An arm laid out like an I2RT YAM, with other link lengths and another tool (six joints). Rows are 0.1 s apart.
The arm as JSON. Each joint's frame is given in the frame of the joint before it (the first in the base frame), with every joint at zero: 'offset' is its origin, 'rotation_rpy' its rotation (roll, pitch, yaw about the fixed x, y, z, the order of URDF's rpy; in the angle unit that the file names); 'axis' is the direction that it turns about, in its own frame. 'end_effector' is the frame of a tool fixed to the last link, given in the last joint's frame.
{
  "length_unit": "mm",
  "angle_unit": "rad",
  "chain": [
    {
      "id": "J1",
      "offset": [
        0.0,
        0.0,
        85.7
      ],
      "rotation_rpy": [
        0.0,
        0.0,
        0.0
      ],
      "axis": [
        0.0,
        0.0,
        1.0
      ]
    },
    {
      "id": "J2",
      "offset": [
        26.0,
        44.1,
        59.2
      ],
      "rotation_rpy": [
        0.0,
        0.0,
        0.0
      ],
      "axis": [
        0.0,
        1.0,
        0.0
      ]
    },
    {
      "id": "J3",
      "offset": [
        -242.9,
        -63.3,
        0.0
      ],
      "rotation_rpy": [
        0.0,
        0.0,
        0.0
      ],
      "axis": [
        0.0,
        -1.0,
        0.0
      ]
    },
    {
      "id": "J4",
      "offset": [
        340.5,
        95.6,
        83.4
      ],
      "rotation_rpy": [
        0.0,
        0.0,
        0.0
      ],
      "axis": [
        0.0,
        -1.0,
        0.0
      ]
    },
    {
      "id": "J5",
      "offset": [
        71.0,
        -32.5,
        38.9
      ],
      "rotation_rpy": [
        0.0,
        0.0,
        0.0
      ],
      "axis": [
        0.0,
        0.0,
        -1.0
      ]
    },
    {
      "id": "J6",
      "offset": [
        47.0,
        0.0,
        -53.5
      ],
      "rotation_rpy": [
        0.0,
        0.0,
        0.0
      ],
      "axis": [
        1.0,
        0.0,
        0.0
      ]
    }
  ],
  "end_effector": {
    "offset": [
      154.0,
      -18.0,
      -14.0
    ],
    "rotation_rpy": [
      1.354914,
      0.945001,
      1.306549
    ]
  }
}
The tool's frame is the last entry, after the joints.
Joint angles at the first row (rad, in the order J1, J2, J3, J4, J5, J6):
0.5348 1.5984 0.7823 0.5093 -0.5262 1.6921
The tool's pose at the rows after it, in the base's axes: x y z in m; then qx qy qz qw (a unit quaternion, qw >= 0):
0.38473 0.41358 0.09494 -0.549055 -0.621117 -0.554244 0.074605
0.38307 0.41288 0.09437 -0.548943 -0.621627 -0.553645 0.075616
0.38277 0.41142 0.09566 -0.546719 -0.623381 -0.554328 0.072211
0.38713 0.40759 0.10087 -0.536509 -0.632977 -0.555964 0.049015
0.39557 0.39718 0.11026 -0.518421 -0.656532 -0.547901 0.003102
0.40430 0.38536 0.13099 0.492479 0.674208 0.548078 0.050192
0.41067 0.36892 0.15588 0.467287 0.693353 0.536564 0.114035
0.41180 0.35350 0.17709 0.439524 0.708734 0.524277 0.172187
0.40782 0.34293 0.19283 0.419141 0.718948 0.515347 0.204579
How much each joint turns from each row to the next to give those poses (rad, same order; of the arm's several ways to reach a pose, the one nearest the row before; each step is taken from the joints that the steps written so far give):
0.0016 -0.0015 -0.0036 0.0000 -0.0007 0.0014
-0.0003 -0.0049 -0.0061 -0.0004 -0.0023 0.0000
-0.0018 -0.0092 -0.0041 -0.0056 -0.0001 -0.0095
-0.0045 -0.0204 0.0070 -0.0341 0.0138 -0.0555
-0.0128 -0.0431 0.0250 -0.1061 0.0258 -0.1211
-0.0122 -0.0631 0.0191 -0.0877 0.0340 -0.1214
-0.0077 -0.0815 0.0256 -0.1244 0.0598 -0.1368
-0.0016 -0.0765 0.0101 -0.0918 0.0578 -0.1234
-0.0010 -0.0610 0.0031 -0.0675 0.0278 -0.0773

